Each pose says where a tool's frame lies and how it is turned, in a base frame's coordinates. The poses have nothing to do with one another.
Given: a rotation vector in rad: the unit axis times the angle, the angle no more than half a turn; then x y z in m.
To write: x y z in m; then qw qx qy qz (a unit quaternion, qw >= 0). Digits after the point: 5 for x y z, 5 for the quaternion.
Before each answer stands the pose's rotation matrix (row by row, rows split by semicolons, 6 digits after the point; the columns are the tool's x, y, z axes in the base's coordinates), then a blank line. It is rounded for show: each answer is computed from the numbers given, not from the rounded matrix.
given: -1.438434, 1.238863, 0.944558, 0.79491, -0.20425, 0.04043
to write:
0.178241 -0.983246 0.038177; -0.223520 -0.002674 0.974696; -0.958263 -0.182264 -0.220252

0.79491, -0.20425, 0.04043, 0.48870, -0.59185, 0.50974, 0.38865
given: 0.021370, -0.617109, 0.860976, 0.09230, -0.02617, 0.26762
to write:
0.489508 -0.714696 -0.499591; 0.702697 0.662553 -0.259308; 0.516332 -0.224128 0.826540

0.09230, -0.02617, 0.26762, 0.86293, 0.01019, -0.29432, 0.41063
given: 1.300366, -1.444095, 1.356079, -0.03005, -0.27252, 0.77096
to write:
-0.199654 -0.973214 0.113987; -0.174882 -0.079070 -0.981409; 0.964134 -0.215876 -0.154411

-0.03005, -0.27252, 0.77096, 0.37645, 0.50839, -0.56458, 0.53017
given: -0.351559, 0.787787, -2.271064, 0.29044, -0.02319, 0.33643
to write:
-0.720132 0.528468 0.449590; -0.693359 -0.572177 -0.438026; 0.025763 -0.627164 0.778461

0.29044, -0.02319, 0.33643, 0.34862, -0.13563, 0.30393, -0.87618
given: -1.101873, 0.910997, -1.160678, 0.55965, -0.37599, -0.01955
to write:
0.186334 0.232162 0.954662; -0.982486 0.042740 0.181371; 0.001305 -0.971738 0.236060

0.55965, -0.37599, -0.01955, 0.60521, -0.47632, 0.39381, -0.50174
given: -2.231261, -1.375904, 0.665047, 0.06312, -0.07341, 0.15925
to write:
0.391412 0.695908 -0.602087; 0.904132 -0.412624 0.110847; -0.171296 -0.587753 -0.790698

0.06312, -0.07341, 0.15925, 0.21685, -0.80541, -0.49665, 0.24006
